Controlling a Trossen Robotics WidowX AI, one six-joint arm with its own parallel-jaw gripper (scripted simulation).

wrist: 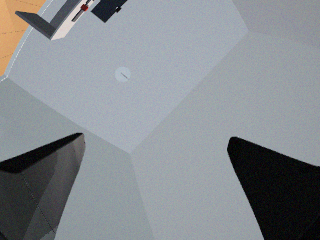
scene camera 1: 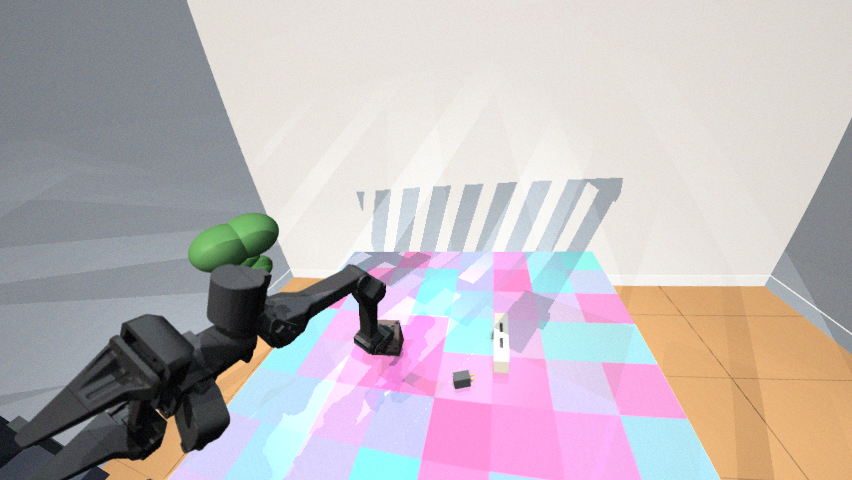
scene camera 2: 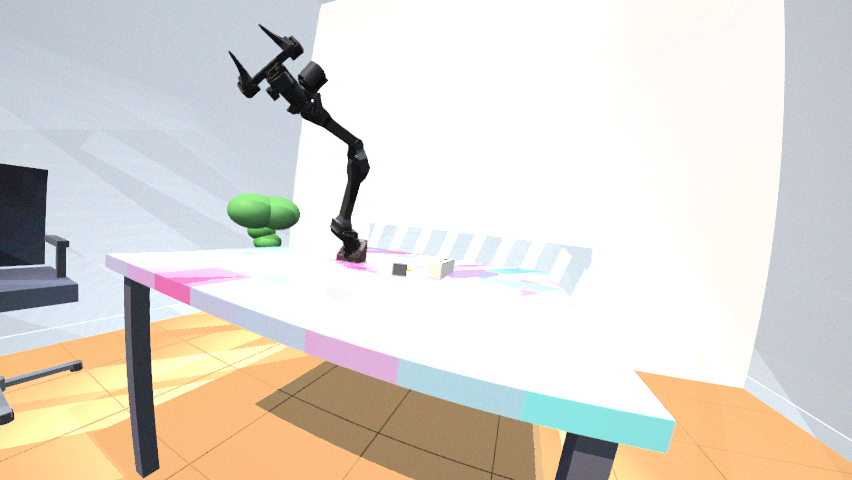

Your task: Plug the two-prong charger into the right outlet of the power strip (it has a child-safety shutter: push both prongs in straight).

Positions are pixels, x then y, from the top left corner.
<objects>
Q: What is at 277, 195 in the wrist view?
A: My gripper.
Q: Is my gripper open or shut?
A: Open.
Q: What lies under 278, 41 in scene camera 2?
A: My gripper.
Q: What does my gripper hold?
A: Nothing.
</objects>
